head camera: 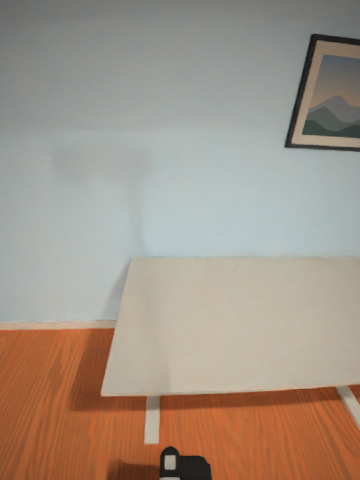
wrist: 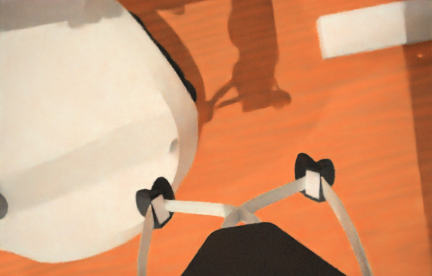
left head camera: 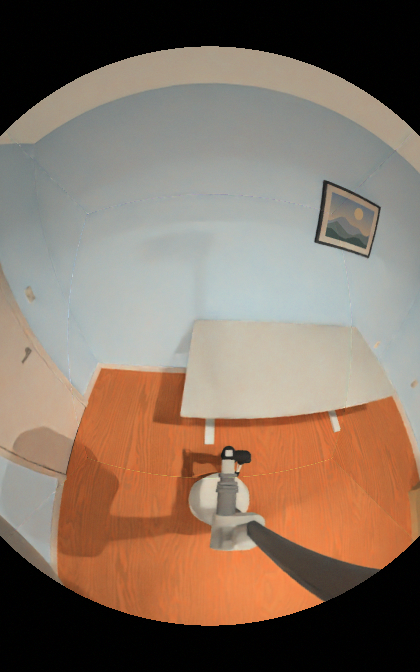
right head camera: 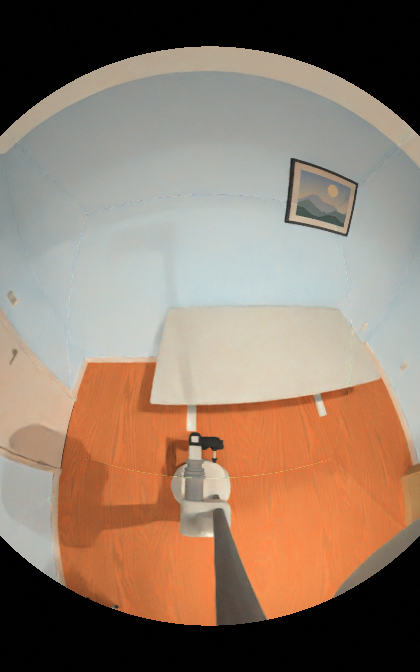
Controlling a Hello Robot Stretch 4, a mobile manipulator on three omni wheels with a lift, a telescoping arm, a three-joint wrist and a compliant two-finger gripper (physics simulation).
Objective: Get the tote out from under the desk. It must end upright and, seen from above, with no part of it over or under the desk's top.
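Places are measured from the robot's base along level axes (x right, y ahead, z up), in metres.
Pixels of known places: gripper, between the fingertips: (wrist: 233,180) (left head camera: 235,463).
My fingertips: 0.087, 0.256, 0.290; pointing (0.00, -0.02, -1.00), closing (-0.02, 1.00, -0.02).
Note:
Behind a point stands the place of what it marks, as x, y, z.
The desk's pale top (head camera: 235,325) @[0.280, 0.707, 0.692] (left head camera: 280,370) @[0.312, 0.731, 0.692] (right head camera: 260,355) @[0.365, 0.725, 0.692] stands against the back wall, with light foot bars (head camera: 152,420) (left head camera: 209,431) (right head camera: 191,418) (wrist: 367,30) on the floor reaching out in front of it. The tote does not show in these views; the space under the top is hidden from the head views. My gripper (wrist: 233,180) @[0.087, 0.256, 0.290] is open, its two dark pads apart with bare floor and part of my base seen between and behind them. In the head views the wrist is in front of the desk's front edge, near the left foot bar.
My round white base (left head camera: 197,500) @[-0.139, -0.016, 0.187] (right head camera: 220,482) @[0.133, 0.027, 0.186] (wrist: 90,125) @[0.011, 0.079, 0.187] is beside and below the gripper. A door (left head camera: 30,400) @[-1.386, 0.275, 0.642] (right head camera: 30,395) @[-1.390, 0.355, 0.560] is at the left. A tan box-like object (left head camera: 416,507) (right head camera: 412,495) is at the right edge. A framed picture (head camera: 332,95) @[0.707, 1.252, 1.587] (left head camera: 347,220) @[0.779, 1.257, 1.572] (right head camera: 322,197) @[0.797, 1.258, 1.580] hangs on the wall.

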